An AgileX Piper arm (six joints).
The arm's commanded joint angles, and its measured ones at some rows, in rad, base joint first. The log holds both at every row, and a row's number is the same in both.
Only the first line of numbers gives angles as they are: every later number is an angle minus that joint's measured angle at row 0.
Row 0, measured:
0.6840 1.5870 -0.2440 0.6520 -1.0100 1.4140
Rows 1 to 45, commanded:
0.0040 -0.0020 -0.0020 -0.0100 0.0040 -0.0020
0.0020 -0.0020 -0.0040 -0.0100 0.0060 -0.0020
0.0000 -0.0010 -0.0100 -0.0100 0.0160 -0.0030
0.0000 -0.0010 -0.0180 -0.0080 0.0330 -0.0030
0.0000 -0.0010 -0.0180 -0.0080 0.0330 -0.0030
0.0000 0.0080 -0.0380 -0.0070 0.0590 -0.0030
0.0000 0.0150 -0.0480 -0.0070 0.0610 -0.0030
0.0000 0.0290 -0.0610 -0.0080 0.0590 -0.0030
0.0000 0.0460 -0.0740 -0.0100 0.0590 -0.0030
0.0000 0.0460 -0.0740 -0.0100 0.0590 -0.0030
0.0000 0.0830 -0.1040 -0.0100 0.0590 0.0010
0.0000 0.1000 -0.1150 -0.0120 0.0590 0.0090
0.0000 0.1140 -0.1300 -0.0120 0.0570 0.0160
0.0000 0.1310 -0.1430 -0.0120 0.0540 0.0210
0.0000 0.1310 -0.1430 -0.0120 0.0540 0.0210
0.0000 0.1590 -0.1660 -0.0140 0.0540 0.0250
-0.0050 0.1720 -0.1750 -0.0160 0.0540 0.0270
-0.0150 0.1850 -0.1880 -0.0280 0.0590 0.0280
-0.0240 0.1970 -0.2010 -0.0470 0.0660 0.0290
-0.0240 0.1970 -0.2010 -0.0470 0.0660 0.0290
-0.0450 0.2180 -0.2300 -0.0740 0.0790 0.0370
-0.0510 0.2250 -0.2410 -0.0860 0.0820 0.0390
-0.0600 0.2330 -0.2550 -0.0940 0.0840 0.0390
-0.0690 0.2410 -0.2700 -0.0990 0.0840 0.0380
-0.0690 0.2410 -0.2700 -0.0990 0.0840 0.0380
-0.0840 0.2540 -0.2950 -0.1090 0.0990 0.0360
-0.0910 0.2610 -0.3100 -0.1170 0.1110 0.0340
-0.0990 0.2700 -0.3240 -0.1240 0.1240 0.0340
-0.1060 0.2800 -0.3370 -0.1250 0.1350 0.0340
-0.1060 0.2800 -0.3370 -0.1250 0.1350 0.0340
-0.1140 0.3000 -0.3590 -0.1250 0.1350 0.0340
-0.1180 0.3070 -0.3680 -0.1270 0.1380 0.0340
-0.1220 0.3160 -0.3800 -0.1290 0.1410 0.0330
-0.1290 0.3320 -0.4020 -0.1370 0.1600 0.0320
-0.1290 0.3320 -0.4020 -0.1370 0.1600 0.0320
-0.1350 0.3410 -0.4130 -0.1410 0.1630 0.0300
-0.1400 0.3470 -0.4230 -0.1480 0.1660 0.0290
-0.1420 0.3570 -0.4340 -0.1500 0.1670 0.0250
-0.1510 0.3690 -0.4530 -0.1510 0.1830 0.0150
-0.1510 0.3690 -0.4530 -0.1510 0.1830 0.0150
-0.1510 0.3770 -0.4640 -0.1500 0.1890 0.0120
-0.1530 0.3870 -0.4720 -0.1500 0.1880 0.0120
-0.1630 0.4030 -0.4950 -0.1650 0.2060 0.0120
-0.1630 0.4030 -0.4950 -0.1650 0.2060 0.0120
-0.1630 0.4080 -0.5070 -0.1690 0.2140 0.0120
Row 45, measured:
-0.1540 0.3940 -0.4750 -0.1410 0.1890 0.0230
